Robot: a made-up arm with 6 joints.
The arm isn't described. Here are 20 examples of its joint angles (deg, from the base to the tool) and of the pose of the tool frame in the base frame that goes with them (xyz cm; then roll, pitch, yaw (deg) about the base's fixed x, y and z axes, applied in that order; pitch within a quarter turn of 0, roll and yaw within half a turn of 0).
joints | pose
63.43 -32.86 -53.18 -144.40 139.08 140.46 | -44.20 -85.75 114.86 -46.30 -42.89 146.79
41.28 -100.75 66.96 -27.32 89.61 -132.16 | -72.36 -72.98 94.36 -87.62 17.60 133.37
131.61 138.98 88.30 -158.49 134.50 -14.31 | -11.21 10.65 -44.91 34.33 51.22 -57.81
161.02 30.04 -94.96 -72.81 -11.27 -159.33 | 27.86 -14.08 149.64 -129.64 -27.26 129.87
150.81 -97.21 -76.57 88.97 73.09 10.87 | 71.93 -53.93 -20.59 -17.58 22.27 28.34
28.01 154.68 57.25 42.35 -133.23 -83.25 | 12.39 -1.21 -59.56 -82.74 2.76 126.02
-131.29 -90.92 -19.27 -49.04 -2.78 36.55 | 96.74 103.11 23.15 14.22 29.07 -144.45
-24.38 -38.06 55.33 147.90 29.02 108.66 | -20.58 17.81 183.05 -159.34 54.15 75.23
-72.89 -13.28 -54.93 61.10 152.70 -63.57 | -12.23 62.11 153.16 -55.37 -1.86 78.92
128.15 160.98 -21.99 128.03 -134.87 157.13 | -29.95 40.63 -62.12 -34.86 51.24 117.38
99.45 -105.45 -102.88 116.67 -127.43 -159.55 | 15.63 -56.00 -16.89 -70.71 26.11 91.94
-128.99 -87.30 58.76 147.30 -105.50 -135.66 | 58.91 73.16 114.80 127.12 1.37 71.08
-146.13 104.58 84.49 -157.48 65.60 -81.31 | -59.35 -42.12 -28.08 73.84 -0.01 52.53
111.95 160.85 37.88 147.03 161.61 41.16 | -11.87 5.89 -64.55 -109.26 33.17 -120.59
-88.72 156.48 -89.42 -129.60 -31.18 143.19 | 13.88 -96.75 13.14 160.85 -39.61 149.56
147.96 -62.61 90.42 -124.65 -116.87 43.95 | 31.32 -35.39 135.44 -33.67 -29.19 -23.21
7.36 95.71 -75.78 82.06 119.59 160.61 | 99.23 21.07 98.17 1.14 16.60 -102.52
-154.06 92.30 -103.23 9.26 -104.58 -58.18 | -49.09 -24.58 106.63 56.70 20.46 -118.53
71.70 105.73 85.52 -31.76 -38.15 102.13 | 21.50 66.21 -32.32 45.98 -14.09 -34.59
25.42 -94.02 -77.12 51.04 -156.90 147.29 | -74.22 -43.64 0.61 -176.78 63.61 -53.39
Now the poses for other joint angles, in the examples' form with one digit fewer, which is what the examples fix.
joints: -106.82 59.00 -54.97 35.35 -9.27 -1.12
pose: -21.9 -64.3 167.3 -152.5 44.3 132.9
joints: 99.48 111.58 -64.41 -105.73 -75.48 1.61
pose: -32.9 109.6 68.9 -50.6 13.4 -62.2
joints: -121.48 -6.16 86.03 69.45 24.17 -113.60
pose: -25.9 -55.3 141.1 -121.6 -46.5 56.8
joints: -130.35 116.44 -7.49 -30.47 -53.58 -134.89
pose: -83.5 -107.8 10.0 -56.2 56.9 14.9
